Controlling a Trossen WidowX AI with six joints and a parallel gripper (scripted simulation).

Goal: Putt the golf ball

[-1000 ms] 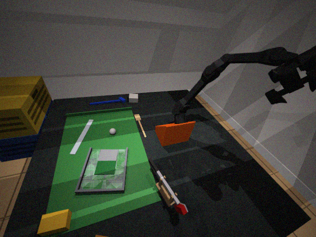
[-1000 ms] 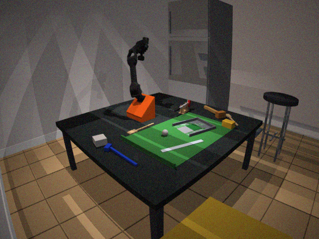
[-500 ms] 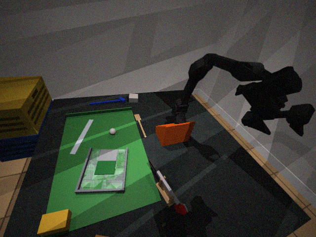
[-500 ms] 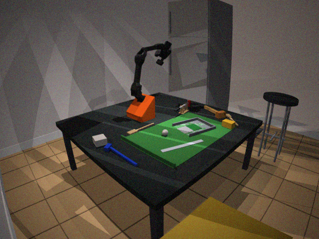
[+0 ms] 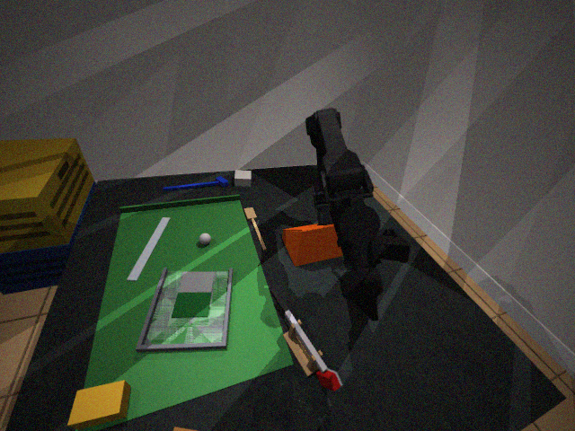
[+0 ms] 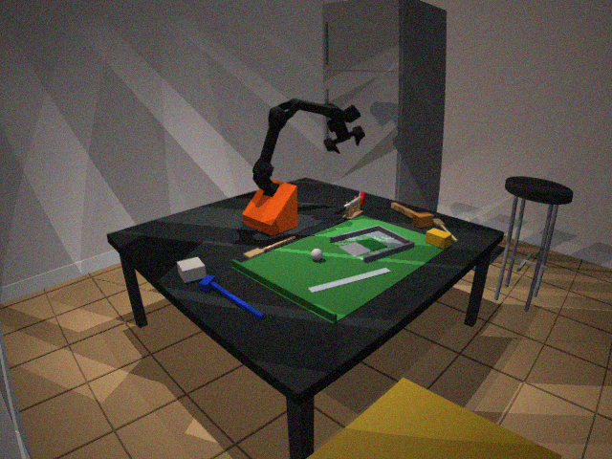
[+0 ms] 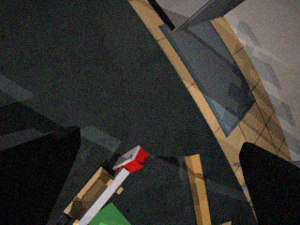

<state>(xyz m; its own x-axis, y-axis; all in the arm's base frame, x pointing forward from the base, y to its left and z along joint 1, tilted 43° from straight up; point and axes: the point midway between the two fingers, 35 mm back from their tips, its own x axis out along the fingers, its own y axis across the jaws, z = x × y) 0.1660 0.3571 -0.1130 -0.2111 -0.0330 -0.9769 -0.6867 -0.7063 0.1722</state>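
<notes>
Right now the red putter is 80 mm ahead of my gripper tip, 80 mm to the right of it and 240 mm below it. Round my gripper tip: wooden stand 80 mm ahead, 60 mm to the right, 260 mm below; then yellow block 540 mm ahead, 110 mm to the right, 270 mm below; then white golf ball 250 mm ahead, 530 mm to the right, 270 mm below.
</notes>
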